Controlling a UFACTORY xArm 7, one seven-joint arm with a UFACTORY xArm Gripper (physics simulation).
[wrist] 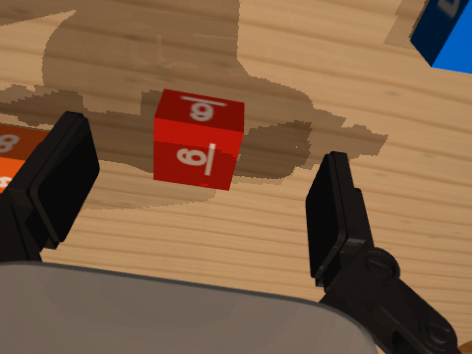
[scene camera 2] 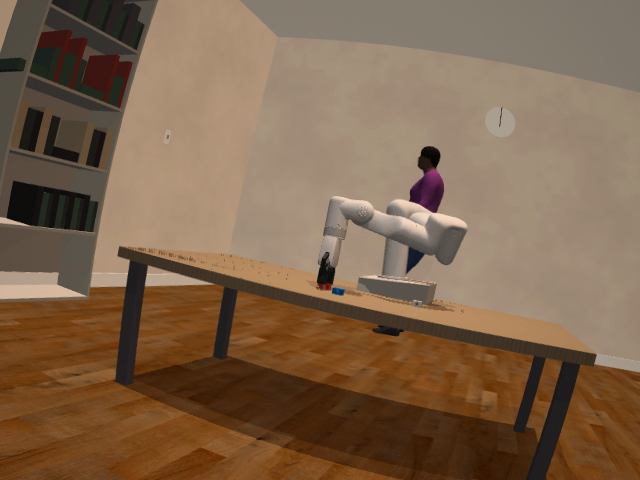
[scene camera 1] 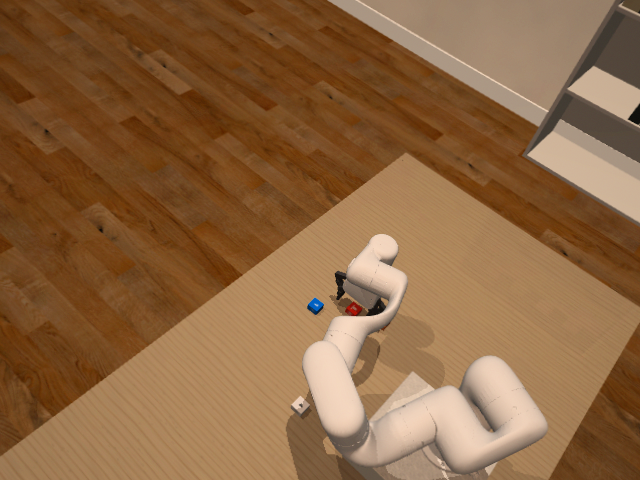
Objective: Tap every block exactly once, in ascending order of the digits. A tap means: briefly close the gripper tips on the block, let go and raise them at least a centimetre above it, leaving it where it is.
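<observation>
My gripper (scene camera 1: 355,304) (scene camera 2: 325,284) (wrist: 205,158) is open and empty, low above the table. In the wrist view the red block (scene camera 1: 353,308) (wrist: 197,167) shows between the fingertips, nearer the left one; it bears a digit with a bar, which looks like a 6. An orange block (scene camera 1: 383,327) (wrist: 25,141) is close by the left finger, partly hidden by it; its digit looks like an 8. A blue block (scene camera 1: 315,305) (scene camera 2: 338,291) (wrist: 457,47) lies beyond the right finger, its digit cut off. A white block (scene camera 1: 300,406) (scene camera 2: 417,303) stands apart; its mark is too small to read.
The blocks rest on the wooden table (scene camera 1: 227,356) (scene camera 2: 516,328). The arm's upper links pass close to the white block in scene camera 1. The robot base (scene camera 2: 395,289) stands behind the blocks. A bookshelf and a standing person (scene camera 2: 428,188) are in the background.
</observation>
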